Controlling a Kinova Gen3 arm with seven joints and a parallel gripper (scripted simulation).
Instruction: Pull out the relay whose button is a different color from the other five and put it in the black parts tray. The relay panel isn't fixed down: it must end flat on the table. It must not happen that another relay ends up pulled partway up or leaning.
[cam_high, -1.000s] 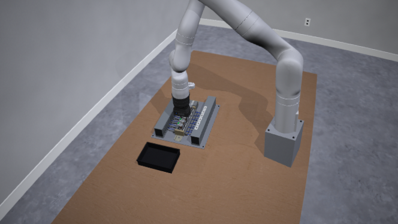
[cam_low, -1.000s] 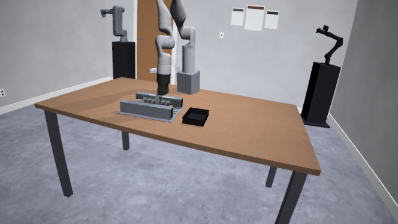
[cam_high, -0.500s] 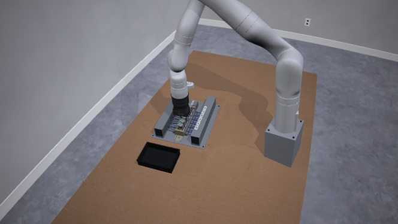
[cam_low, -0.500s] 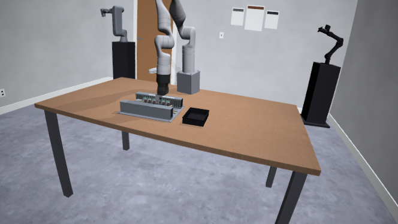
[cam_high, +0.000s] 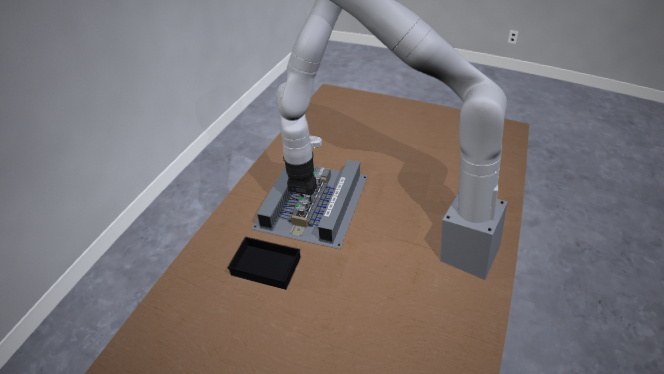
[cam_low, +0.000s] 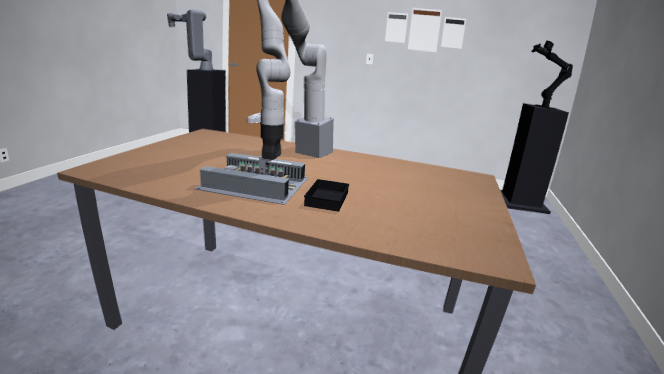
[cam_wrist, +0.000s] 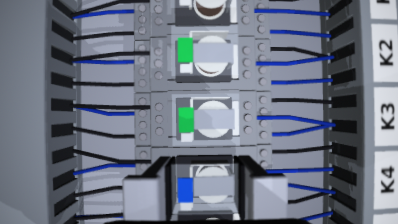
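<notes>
My hand is 1 cm above the k4 relay. From my hand the other things lie so: k2 relay 6 cm to the right, 1 cm below; k3 relay 3 cm to the right, 1 cm below; grey relay panel 4 cm to the right, 3 cm below.
</notes>
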